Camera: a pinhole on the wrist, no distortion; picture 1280 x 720 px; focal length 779.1 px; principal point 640.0 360.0 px. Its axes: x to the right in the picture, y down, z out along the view. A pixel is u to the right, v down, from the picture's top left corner.
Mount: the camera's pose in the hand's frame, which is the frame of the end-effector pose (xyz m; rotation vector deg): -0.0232 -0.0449 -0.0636 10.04 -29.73 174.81
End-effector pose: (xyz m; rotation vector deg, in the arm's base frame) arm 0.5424 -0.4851 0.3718 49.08 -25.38 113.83
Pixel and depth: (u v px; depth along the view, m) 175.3 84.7 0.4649
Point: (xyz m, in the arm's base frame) 0.6303 -0.5083 0.8670
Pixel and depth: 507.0 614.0 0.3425
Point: 0.8290 -0.4344 0.5603
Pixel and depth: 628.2 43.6 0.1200
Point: 0.6029 -0.5068 0.4116
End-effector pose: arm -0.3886 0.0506 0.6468 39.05 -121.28 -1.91
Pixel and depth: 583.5 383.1 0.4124
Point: -0.5631 -0.2069 0.4400
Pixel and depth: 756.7 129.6 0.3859
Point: -0.6053 -0.0631 0.3967
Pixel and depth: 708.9 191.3 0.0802
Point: -0.3678 0.0100 0.6056
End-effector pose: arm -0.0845 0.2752 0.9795 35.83 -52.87 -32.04
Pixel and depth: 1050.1 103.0 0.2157
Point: -0.2959 0.2732 0.9666
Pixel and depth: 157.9 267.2 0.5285
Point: -0.2908 -0.1885 1.2474
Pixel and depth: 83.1 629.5 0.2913
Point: -0.1542 -0.0704 0.9933
